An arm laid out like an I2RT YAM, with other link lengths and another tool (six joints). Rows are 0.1 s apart.
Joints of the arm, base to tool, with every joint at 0 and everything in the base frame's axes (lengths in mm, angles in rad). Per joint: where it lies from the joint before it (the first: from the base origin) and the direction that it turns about. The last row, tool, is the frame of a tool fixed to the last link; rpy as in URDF.
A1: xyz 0.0 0.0 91.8 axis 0 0 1
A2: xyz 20.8 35.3 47.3 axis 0 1 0
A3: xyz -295.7 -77.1 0.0 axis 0 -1 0
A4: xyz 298.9 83.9 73.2 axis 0 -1 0
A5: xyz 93.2 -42.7 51.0 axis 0 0 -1
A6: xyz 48.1 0.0 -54.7 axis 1 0 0
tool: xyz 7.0 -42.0 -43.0 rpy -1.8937 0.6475 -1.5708
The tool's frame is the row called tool.
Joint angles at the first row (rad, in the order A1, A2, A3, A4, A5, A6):
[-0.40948, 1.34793, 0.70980, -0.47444, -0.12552, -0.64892]
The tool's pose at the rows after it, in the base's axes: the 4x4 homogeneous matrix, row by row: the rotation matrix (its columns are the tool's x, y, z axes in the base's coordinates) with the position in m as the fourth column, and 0 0 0 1 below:
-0.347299, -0.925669, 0.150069, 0.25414; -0.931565, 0.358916, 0.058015, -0.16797; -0.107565, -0.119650, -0.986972, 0.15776; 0, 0, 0, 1
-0.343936, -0.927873, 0.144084, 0.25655; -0.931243, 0.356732, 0.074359, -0.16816; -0.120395, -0.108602, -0.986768, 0.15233; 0, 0, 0, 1
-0.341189, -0.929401, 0.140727, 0.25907; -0.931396, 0.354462, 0.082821, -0.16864; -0.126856, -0.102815, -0.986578, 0.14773; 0, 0, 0, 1
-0.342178, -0.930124, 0.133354, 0.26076; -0.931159, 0.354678, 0.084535, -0.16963; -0.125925, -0.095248, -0.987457, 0.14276; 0, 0, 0, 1
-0.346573, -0.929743, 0.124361, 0.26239; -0.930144, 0.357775, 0.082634, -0.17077; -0.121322, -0.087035, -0.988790, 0.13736; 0, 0, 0, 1
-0.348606, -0.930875, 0.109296, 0.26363; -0.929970, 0.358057, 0.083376, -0.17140; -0.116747, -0.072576, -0.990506, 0.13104; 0, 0, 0, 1
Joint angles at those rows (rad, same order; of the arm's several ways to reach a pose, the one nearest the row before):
[-0.40902, 1.37936, 0.71710, -0.46787, -0.11969, -0.64851]
[-0.40914, 1.40064, 0.71943, -0.46040, -0.13272, -0.64734]
[-0.40869, 1.41974, 0.72098, -0.44896, -0.13955, -0.64744]
[-0.40922, 1.43970, 0.72101, -0.43671, -0.13849, -0.64845]
[-0.40932, 1.46193, 0.72097, -0.42234, -0.13248, -0.64738]
[-0.40849, 1.48655, 0.72100, -0.41218, -0.12714, -0.64849]

